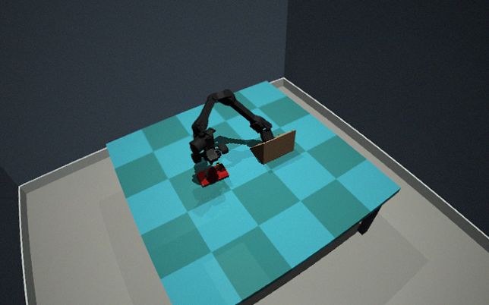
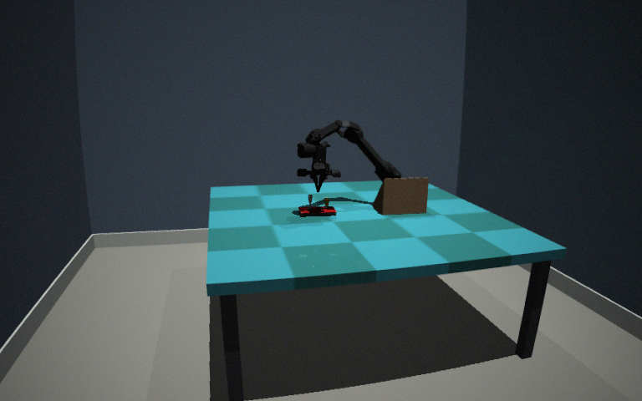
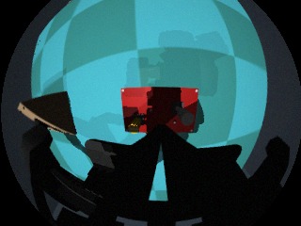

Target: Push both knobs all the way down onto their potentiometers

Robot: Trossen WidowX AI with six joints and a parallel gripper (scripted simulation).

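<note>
The potentiometer knob lies 4 cm ahead of my gripper tip and 3 cm below it.
</note>
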